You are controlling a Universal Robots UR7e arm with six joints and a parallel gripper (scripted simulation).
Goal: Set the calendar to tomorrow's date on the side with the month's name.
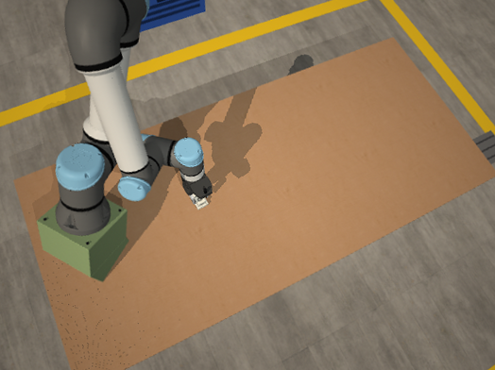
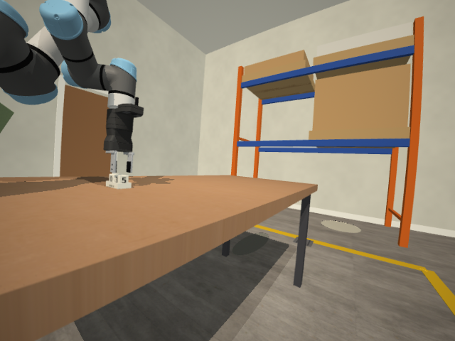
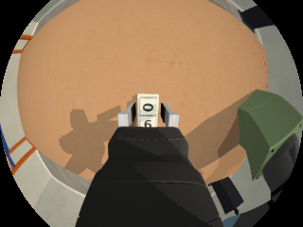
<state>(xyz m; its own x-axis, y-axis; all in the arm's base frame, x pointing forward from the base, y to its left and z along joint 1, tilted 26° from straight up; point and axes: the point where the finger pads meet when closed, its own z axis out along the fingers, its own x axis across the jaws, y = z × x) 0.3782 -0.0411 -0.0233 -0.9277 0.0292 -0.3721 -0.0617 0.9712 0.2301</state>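
The white calendar tray is 2 cm to the left of my hand and 6 cm below it.
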